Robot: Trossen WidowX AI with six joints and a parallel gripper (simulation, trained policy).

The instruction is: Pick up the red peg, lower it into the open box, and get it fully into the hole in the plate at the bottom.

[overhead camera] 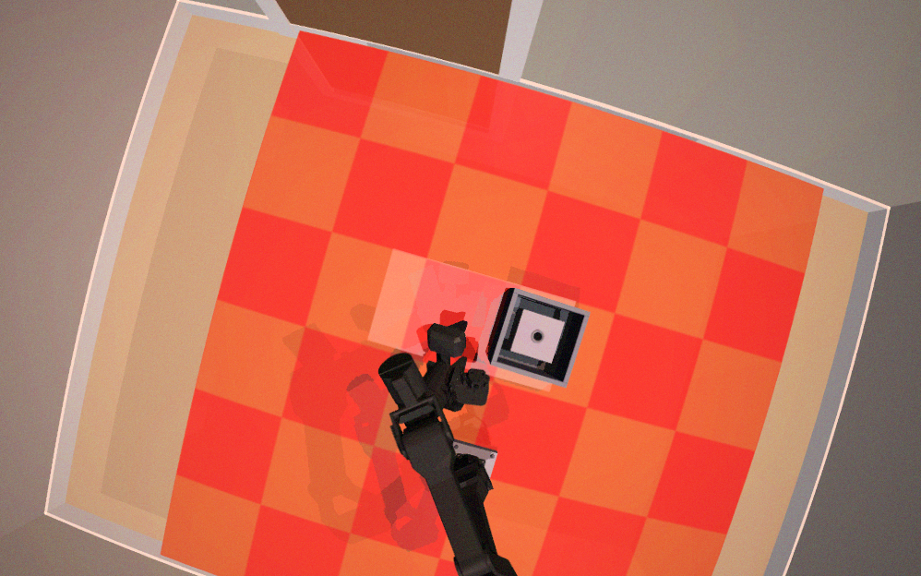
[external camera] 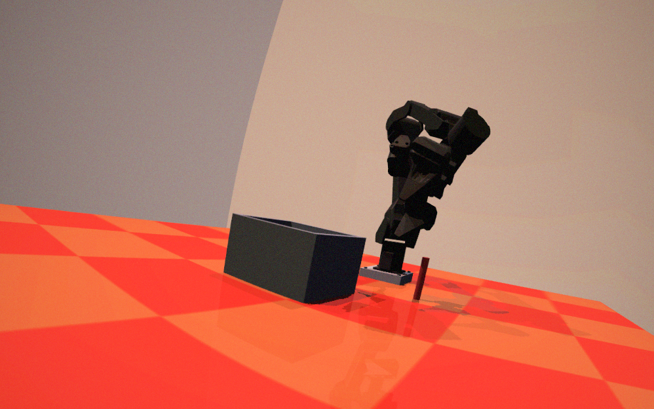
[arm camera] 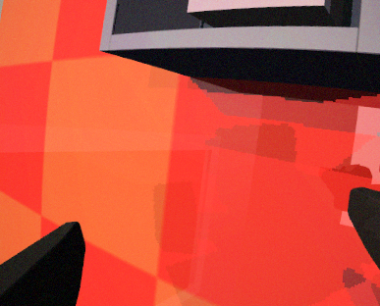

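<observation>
The red peg lies 120 mm behind my gripper tip, 100 mm below it and 30 mm to the left of it. The rest, counted from my gripper tip: dark grey box 150 mm to the right, 110 mm below, 40 mm ahead.
</observation>
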